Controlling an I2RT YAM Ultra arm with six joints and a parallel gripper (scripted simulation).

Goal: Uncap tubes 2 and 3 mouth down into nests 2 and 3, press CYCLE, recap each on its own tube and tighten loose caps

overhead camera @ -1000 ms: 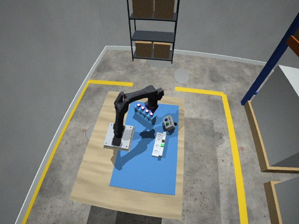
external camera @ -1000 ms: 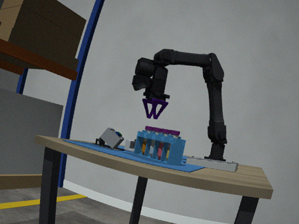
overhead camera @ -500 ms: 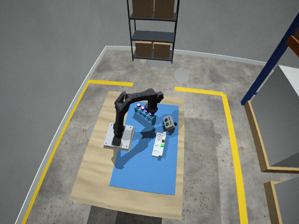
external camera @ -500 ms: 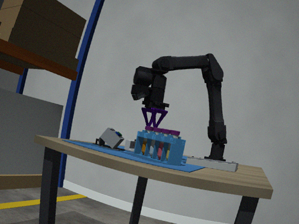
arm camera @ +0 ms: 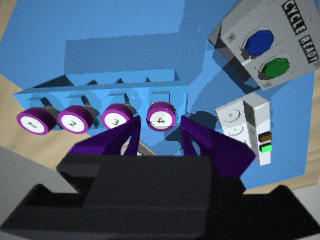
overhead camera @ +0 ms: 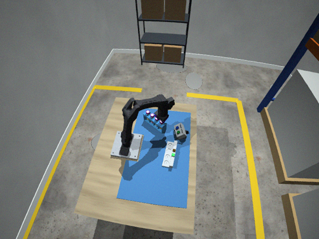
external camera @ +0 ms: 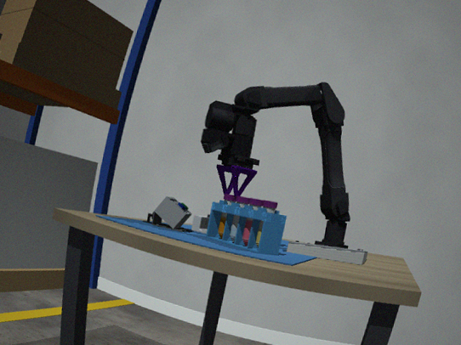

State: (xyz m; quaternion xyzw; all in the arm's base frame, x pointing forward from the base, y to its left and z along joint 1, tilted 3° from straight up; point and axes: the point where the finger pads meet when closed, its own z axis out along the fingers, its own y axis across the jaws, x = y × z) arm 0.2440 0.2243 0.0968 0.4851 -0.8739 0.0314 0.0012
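The green key lies 15 cm ahead of my hand, 6 cm below it and 4 cm to the right of it. The rest, counted from my hand: grey key desk: 16 cm ahead, 7 cm below, 2 cm to the right; then blue key: 14 cm ahead, 6 cm below.
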